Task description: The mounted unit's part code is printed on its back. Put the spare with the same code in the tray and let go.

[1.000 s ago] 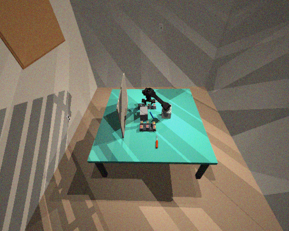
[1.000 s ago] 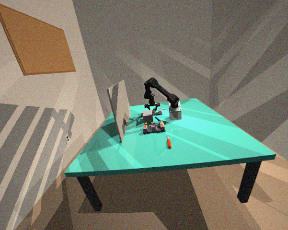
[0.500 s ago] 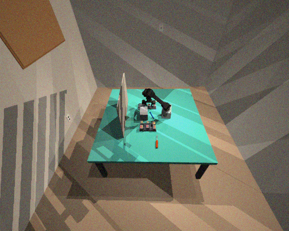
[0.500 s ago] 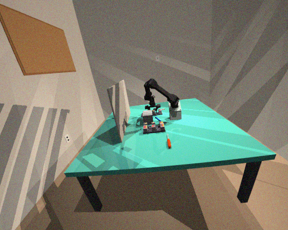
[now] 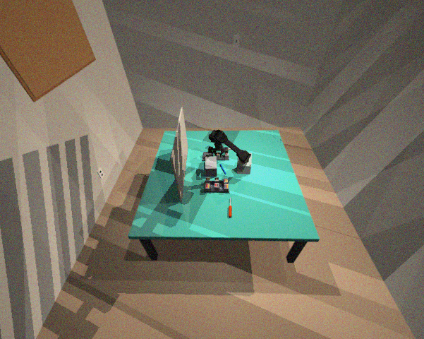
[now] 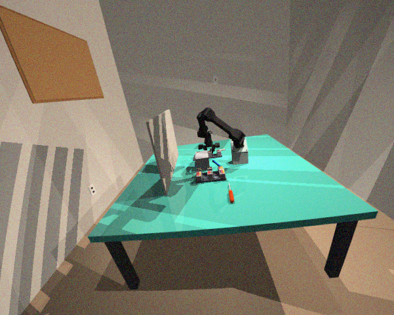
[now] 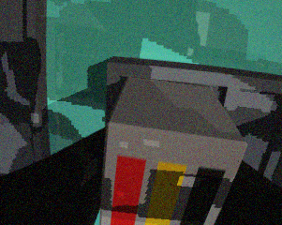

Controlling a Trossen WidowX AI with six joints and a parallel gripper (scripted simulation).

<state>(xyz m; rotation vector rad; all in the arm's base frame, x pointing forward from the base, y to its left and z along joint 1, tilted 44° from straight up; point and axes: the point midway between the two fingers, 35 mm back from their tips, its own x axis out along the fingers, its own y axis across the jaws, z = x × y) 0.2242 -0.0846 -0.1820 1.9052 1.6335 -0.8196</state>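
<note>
Right now my gripper tip is 100 mm short of the dark-rimmed tray, 20 mm to the left of it and 10 mm above it. Also, from my gripper tip: pale mounted unit (180 mm to the left, 80 mm ahead, 30 mm above); grey spare (20 mm above); blue pen (160 mm to the left, 30 mm behind, 10 mm below).
</note>
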